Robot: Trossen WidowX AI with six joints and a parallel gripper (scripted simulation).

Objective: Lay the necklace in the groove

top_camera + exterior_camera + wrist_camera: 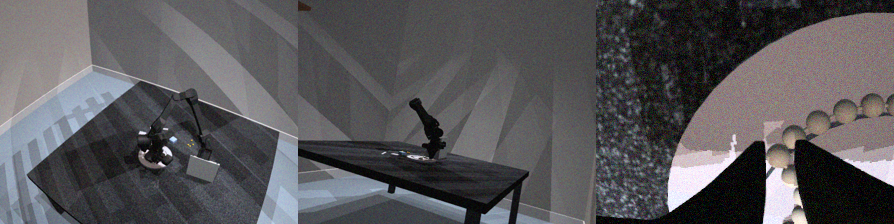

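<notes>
Now: the round white bead board 5 cm to the right of my gripper tip, 4 cm ahead of it and 1 cm below it. Round my gripper tip: small white block: 20 cm ahead, 15 cm to the right; then small blue cube: 23 cm to the right, 2 cm ahead, 1 cm below; then thin white stick: 28 cm to the right, 16 cm ahead, 1 cm below.
</notes>
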